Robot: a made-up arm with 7 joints. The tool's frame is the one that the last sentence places.
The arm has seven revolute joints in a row. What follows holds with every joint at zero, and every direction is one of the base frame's. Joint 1 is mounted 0.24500 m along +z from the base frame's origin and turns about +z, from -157.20 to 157.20 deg. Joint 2 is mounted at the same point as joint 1 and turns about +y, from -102.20 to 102.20 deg. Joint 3 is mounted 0.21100 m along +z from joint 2 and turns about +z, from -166.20 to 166.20 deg. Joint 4 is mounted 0.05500 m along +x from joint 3 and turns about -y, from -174.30 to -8.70 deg. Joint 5 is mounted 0.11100 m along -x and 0.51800 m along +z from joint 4 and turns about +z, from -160.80 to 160.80 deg. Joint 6 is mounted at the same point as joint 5 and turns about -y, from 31.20 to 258.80 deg. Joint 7 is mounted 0.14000 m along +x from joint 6 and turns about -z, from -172.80 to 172.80 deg. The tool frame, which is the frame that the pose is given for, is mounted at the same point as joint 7; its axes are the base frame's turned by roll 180.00, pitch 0.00 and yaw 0.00 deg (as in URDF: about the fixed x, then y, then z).
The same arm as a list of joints. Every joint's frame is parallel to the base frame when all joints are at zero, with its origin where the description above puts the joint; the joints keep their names.
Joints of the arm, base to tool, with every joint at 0 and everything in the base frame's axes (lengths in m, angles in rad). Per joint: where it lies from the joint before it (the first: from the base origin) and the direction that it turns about. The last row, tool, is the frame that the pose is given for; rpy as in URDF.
joint 1: axis +z origin 0 0 0.245
joint 2: axis +y origin 0 0 0
joint 3: axis +z origin 0 0 0.211
joint 4: axis -y origin 0.055 0 0
joint 5: axis +z origin -0.111 0 0.518
joint 6: axis -y origin 0 0 0
joint 7: axis -z origin 0.14 0 0
tool: origin 0 0 0 rpy 3.1416 0 0
Joint limits (rad, base to tool): -2.7437..2.7437 -1.7837..1.7837 -2.9007..2.9007 -3.0421..-0.1518 -2.8065..2.8065 0.5445..4.5169 -3.0159..3.0159

